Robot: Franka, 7 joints.
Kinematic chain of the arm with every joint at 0, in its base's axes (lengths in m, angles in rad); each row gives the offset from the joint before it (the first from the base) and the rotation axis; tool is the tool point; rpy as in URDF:
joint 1: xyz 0 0 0.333 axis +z
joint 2: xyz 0 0 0 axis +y
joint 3: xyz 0 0 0.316 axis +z
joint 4: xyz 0.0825 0 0 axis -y
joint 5: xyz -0.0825 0 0.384 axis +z
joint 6: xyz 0 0 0 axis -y
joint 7: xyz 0.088 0 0 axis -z
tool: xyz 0 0 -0.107 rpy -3.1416 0 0
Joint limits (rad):
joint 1: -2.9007..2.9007
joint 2: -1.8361..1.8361
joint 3: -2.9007..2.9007
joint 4: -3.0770..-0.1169
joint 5: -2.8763..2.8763
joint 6: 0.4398..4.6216
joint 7: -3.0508..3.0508
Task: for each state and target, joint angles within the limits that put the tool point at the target. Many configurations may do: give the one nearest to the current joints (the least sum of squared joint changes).
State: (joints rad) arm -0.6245 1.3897 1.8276 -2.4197 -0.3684 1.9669 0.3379
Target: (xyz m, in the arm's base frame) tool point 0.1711 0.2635 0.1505
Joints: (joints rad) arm -0.7259 1.2369 1.2114 -2.6016 -0.4800 1.8225 0.3379
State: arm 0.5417 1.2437 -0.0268 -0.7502 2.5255 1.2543 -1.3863
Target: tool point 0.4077 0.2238 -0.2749
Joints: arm 0.4612 1.8361 -0.1357 -1.2961 2.4394 1.3028 -1.3863
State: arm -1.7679 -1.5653 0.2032 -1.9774 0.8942 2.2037 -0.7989
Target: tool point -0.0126 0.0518 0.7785
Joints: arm -1.7424 -1.7975 -0.1271 -2.4622 0.8247 2.0989 -0.7989
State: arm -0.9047 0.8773 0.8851 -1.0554 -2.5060 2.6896 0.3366
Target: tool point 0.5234 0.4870 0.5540
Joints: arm -0.1336 0.7876 1.2404 -1.3509 -2.4960 2.7506 0.3366
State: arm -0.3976 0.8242 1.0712 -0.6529 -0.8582 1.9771 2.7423
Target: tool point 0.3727 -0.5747 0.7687
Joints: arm -1.0944 0.8143 0.9176 -0.1821 -0.9386 1.6709 2.7423
